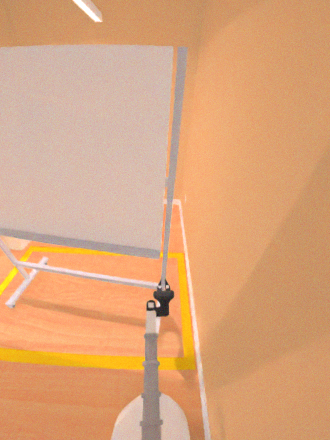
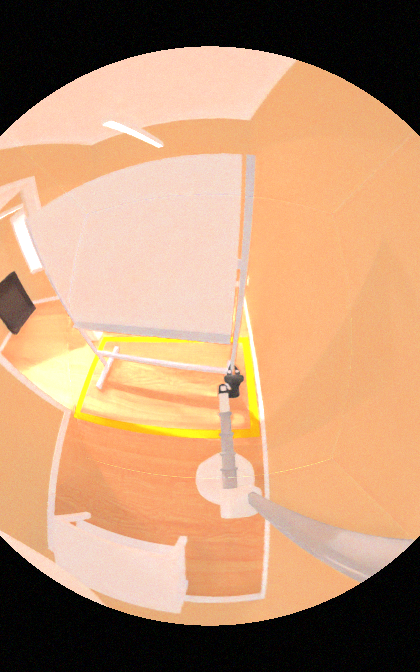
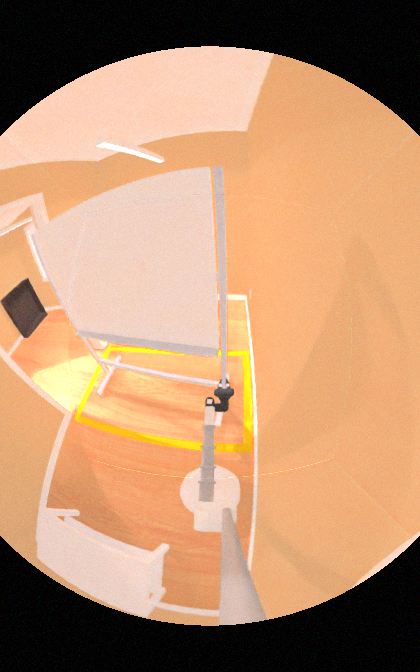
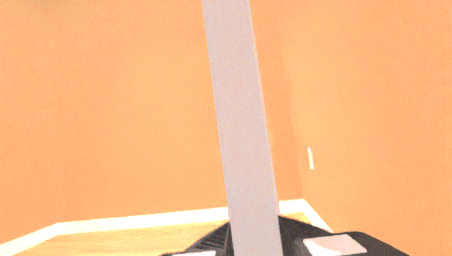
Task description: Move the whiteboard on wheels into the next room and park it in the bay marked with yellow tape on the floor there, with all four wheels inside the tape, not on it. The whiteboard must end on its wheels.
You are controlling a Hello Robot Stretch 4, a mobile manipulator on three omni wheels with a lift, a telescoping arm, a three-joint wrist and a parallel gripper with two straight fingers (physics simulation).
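Frame: origin at the robot's base, x left, y back, z up, level; centimetres.
Seen in the pictures: gripper, fingertip midpoint: (image 1: 163, 279) (image 4: 256, 238).
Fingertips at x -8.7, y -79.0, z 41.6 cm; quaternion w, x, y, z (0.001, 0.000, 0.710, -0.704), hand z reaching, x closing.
Note:
A point is followed by its place in that frame.
The whiteboard (image 1: 85, 145) @(y -85.6, x 28.0, z 131.8 cm) (image 2: 160, 250) (image 3: 145, 270) stands upright on its frame, over the yellow tape bay (image 1: 186, 320) @(y -66.4, x -30.3, z -2.6 cm) (image 2: 254, 400) (image 3: 247, 400). Its left foot (image 1: 27, 282) @(y -98.0, x 114.8, z 6.9 cm) (image 2: 107, 369) (image 3: 109, 376) lies inside the tape, near the left line. The front end of its right foot (image 3: 218, 419) also shows inside the tape. The rest of that foot is mostly hidden by the gripper, and the wheels are too small to make out. My gripper (image 1: 163, 286) (image 2: 232, 370) (image 3: 223, 385) (image 4: 256, 238) @(y -79.0, x -8.7, z 41.6 cm) is shut on the right post (image 1: 176, 130) @(y -78.4, x -8.9, z 140.1 cm) (image 2: 247, 215) (image 3: 221, 240) (image 4: 240, 110) @(y -78.5, x -8.8, z 49.8 cm), low down.
An orange wall (image 1: 265, 200) @(y -53.3, x -36.0, z 126.1 cm) (image 2: 310, 310) (image 3: 305, 320) runs close along the right, with a white baseboard (image 1: 192, 280) @(y -96.0, x -38.4, z 12.1 cm) at its foot. A white piece of furniture (image 2: 120, 560) (image 3: 100, 565) stands at the near left. A dark square panel (image 2: 15, 302) (image 3: 24, 307) shows at the far left.

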